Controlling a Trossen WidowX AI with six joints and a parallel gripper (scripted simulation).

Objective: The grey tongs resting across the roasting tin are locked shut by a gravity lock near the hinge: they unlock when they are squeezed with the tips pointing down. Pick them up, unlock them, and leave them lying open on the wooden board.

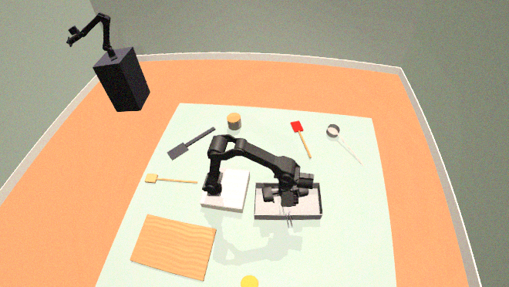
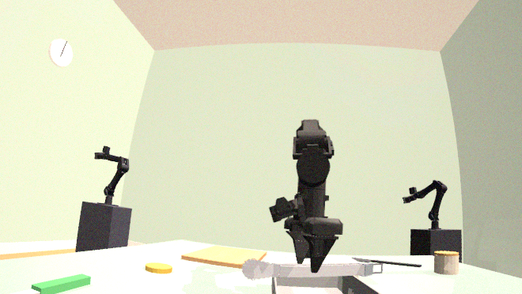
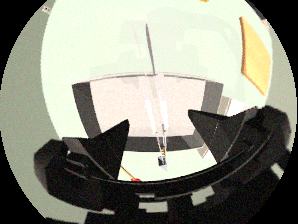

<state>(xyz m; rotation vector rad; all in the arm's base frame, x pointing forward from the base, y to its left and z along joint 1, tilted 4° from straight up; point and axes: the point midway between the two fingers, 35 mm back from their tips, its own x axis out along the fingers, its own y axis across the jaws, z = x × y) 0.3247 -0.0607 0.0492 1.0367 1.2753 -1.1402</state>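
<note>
Now: gripper tip 50 mm above the roasting tin, 20 mm to the right of it and 20 mm short of it. Round my gripper tip: yellow disc 350 mm to the right, 140 mm behind, 70 mm below; wooden board 490 mm behind, 210 mm to the right, 70 mm below; red spatula 450 mm to the left, 110 mm ahead, 70 mm below.
</note>
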